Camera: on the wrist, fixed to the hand. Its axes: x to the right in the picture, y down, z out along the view.
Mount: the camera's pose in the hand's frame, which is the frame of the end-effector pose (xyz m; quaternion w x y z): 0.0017 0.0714 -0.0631 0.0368 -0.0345 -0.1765 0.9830
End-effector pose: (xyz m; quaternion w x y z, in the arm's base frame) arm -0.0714 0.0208 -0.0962 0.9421 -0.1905 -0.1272 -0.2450
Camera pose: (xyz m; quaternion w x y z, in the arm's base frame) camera -0.0243 0.0512 -0.1733 0.2465 -0.2078 0.0248 0.9463
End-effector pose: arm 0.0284 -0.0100 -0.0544 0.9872 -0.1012 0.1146 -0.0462
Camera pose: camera 0.0200 0.0475 -0.1299 0.0985 0.0667 -0.0689 0.9905
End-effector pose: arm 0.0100 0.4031 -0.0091 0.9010 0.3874 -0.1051 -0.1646
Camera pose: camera 0.0469 0.4904 0.0006 0.1898 -0.1492 -0.5380 0.8076
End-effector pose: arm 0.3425 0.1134 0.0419 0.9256 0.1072 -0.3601 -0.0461
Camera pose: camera 0.3870 0.1930 0.0143 0.0195 -0.3901 -0.2804 0.8768
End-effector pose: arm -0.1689 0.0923 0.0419 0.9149 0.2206 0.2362 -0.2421
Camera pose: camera -0.1491 0.1805 0.0117 0.3209 0.1660 -0.3613 0.8596
